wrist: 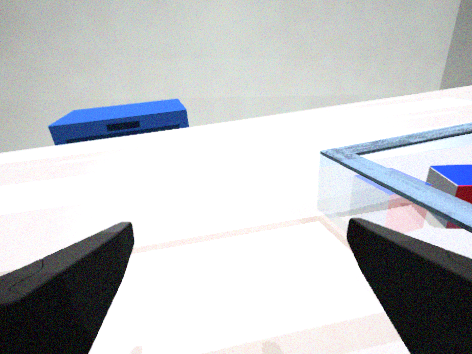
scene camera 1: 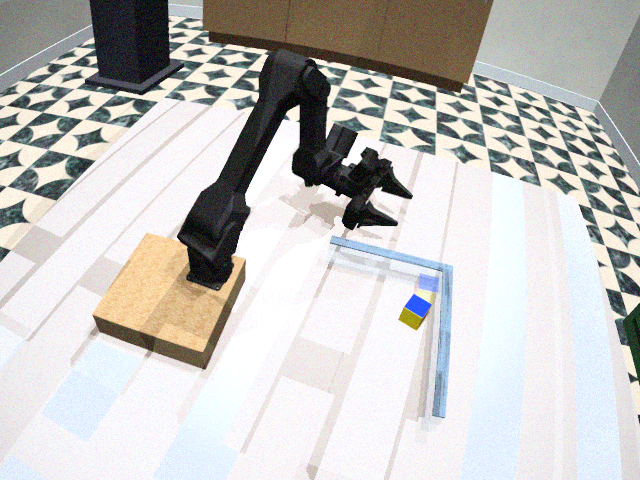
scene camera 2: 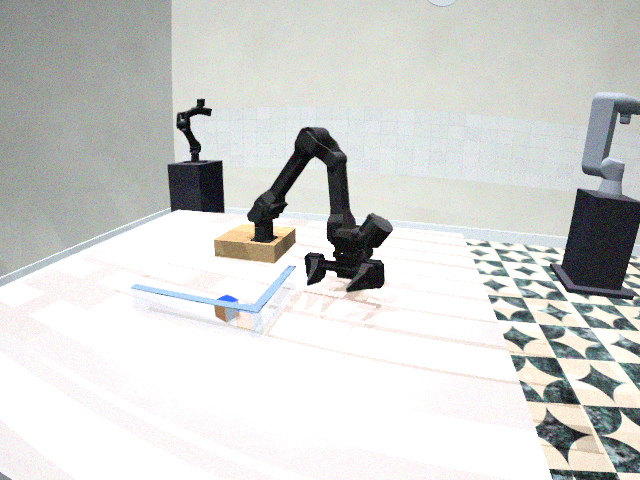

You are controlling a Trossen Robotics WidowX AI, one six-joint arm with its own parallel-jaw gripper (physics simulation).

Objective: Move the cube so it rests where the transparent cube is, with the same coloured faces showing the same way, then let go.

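Pixels of known places: gripper, fingertip midpoint: (wrist: pixel 242 229) (scene camera 1: pixel 405 210) (scene camera 2: pixel 326 287); arm's base at its link origin: (scene camera 1: pixel 210 272) (scene camera 2: pixel 264 239).
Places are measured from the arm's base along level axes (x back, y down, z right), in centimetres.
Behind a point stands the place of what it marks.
Note:
The cube (scene camera 1: pixel 415 312) {z -7.1, x -35.4, y 1.7 cm} (scene camera 2: pixel 225 308) (wrist: pixel 457 179) {z -10.6, x -35.2, y 1.7 cm} stands on the table inside the corner of the clear walls. Its top is blue; a yellow side shows in scene camera 1, an orange side in scene camera 2, red and grey-white sides in the wrist view. The transparent cube (scene camera 1: pixel 427 287) (scene camera 2: pixel 246 319) {z -16.8, x -40.7, y 1.9 cm} (wrist: pixel 406 214) is in the corner beside it, with a blue top, a pale yellow side in scene camera 1 and a pale red side in the wrist view. My gripper (scene camera 1: pixel 404 210) {z -29.2, x -28.7, y -2.0 cm} (scene camera 2: pixel 328 287) {z -29.2, x -28.7, y -2.0 cm} (wrist: pixel 242 229) {z -29.2, x -28.7, y -2.0 cm} is open and empty, outside the walls and above the table.
Two clear walls with blue top edges (scene camera 1: pixel 444 335) {z -2.4, x -40.8, y -0.3 cm} (scene camera 2: pixel 191 297) {z -3.9, x -40.9, y -0.3 cm} (wrist: pixel 400 180) {z -17.7, x -33.2, y -0.3 cm} meet in an L around both cubes. The arm stands on a wooden block (scene camera 1: pixel 149 289) {z 7.7, x 7.9, y 0.2 cm} (scene camera 2: pixel 245 249) {z 3.8, x -5.1, y 2.2 cm}. A blue box (wrist: pixel 120 117) is beyond the table edge in the wrist view.

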